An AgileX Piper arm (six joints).
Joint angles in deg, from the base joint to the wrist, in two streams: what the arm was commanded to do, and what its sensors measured. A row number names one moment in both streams.
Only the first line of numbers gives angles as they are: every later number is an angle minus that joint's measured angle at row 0.
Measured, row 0:
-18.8, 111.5, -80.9, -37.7, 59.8, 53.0
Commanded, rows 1 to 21:
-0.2, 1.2, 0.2, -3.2, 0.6, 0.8
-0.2, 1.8, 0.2, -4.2, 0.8, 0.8
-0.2, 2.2, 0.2, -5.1, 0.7, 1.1
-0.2, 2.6, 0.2, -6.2, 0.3, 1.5
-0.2, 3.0, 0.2, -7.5, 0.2, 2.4
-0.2, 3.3, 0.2, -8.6, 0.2, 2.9
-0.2, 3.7, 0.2, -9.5, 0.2, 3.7
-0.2, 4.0, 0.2, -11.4, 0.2, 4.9
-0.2, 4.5, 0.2, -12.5, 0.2, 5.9
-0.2, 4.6, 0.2, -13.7, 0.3, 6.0
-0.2, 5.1, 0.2, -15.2, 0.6, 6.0
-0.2, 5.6, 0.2, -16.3, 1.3, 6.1
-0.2, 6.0, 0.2, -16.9, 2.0, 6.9
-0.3, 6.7, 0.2, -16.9, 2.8, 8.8
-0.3, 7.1, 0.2, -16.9, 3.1, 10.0
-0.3, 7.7, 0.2, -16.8, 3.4, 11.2
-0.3, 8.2, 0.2, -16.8, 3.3, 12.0
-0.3, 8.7, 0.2, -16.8, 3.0, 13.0
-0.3, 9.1, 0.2, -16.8, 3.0, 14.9
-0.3, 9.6, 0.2, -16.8, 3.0, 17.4
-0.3, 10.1, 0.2, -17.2, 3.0, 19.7
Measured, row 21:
0.0, 8.7, 0.0, -15.6, 2.5, 12.5
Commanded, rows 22 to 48:
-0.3, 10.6, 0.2, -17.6, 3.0, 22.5
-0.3, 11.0, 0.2, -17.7, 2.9, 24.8
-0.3, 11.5, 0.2, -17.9, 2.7, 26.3
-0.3, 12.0, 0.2, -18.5, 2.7, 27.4
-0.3, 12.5, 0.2, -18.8, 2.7, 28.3
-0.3, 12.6, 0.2, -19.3, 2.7, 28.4
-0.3, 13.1, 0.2, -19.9, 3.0, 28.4
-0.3, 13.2, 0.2, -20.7, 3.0, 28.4
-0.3, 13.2, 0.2, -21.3, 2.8, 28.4
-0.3, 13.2, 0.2, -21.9, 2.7, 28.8
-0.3, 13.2, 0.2, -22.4, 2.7, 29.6
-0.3, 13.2, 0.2, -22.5, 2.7, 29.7
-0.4, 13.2, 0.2, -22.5, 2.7, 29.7
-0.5, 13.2, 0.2, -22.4, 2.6, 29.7
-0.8, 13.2, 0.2, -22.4, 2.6, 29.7
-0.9, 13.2, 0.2, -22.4, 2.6, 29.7
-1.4, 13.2, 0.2, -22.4, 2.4, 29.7
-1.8, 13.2, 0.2, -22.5, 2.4, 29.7
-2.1, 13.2, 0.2, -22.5, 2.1, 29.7
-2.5, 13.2, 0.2, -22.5, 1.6, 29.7
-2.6, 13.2, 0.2, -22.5, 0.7, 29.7
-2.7, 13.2, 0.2, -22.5, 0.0, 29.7
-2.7, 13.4, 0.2, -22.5, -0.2, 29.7
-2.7, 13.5, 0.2, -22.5, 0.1, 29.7
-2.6, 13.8, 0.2, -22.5, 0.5, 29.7
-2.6, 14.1, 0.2, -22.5, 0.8, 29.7
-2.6, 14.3, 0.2, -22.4, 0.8, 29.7
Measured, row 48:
-2.5, 13.6, 0.0, -21.5, 0.7, 29.5
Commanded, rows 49 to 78:
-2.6, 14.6, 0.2, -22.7, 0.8, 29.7
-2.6, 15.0, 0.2, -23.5, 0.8, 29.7
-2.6, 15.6, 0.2, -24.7, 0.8, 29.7
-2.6, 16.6, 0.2, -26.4, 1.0, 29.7
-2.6, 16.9, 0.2, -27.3, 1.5, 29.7
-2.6, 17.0, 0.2, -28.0, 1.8, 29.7
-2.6, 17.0, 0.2, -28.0, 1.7, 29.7
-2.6, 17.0, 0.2, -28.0, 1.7, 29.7
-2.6, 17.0, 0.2, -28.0, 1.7, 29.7
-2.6, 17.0, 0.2, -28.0, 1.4, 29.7
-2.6, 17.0, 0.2, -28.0, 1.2, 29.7
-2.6, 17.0, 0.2, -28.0, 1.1, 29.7
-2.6, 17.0, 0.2, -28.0, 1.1, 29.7
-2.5, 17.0, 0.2, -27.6, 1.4, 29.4
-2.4, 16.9, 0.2, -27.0, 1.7, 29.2
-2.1, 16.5, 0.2, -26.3, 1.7, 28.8
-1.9, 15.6, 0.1, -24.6, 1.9, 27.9
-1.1, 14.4, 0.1, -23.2, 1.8, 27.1
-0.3, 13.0, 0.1, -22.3, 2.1, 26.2
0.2, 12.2, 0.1, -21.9, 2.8, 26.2
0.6, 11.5, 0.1, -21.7, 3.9, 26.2
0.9, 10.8, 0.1, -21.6, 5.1, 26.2
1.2, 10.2, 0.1, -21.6, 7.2, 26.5
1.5, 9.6, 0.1, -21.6, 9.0, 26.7
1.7, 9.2, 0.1, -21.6, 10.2, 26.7
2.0, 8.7, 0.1, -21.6, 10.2, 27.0
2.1, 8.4, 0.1, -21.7, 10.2, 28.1
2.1, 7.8, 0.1, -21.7, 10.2, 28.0
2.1, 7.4, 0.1, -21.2, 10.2, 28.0
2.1, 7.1, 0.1, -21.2, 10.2, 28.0
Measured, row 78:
1.7, 9.2, 0.1, -21.6, 8.4, 27.3
